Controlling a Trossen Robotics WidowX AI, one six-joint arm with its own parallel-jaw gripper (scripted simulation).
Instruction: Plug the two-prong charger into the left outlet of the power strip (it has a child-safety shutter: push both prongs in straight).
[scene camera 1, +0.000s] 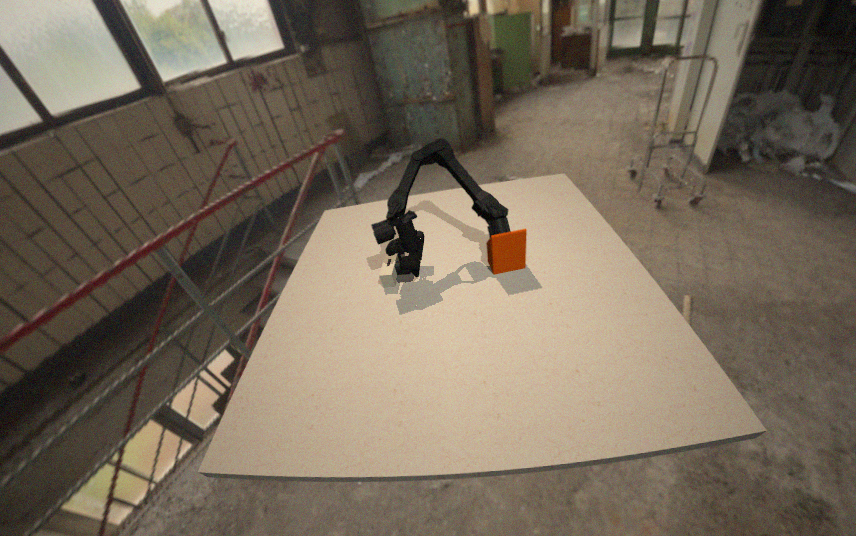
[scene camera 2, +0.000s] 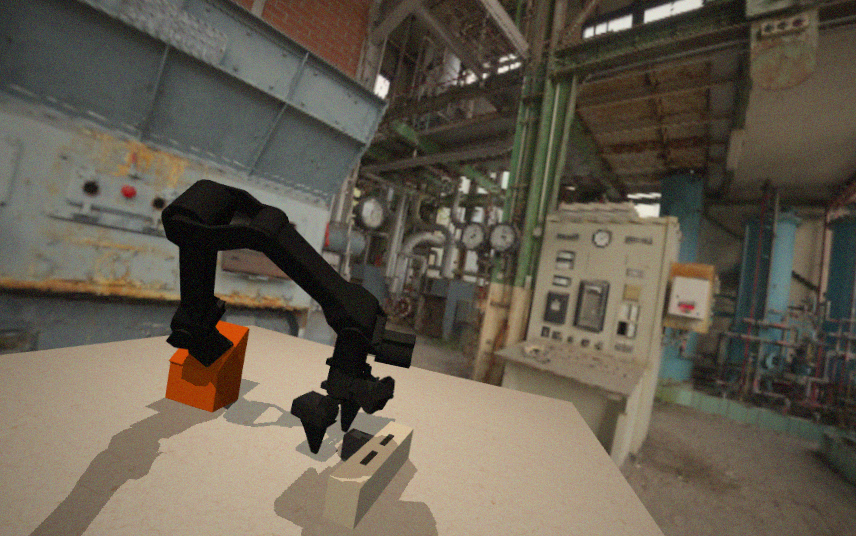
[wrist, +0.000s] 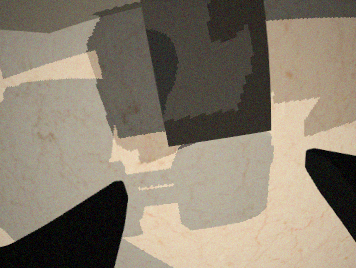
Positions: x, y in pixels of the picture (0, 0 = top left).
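My gripper: visible in scene camera 1 (418, 268), scene camera 2, the wrist view. Same spot on my gripper: (scene camera 2: 350, 416) and (wrist: 96, 225).
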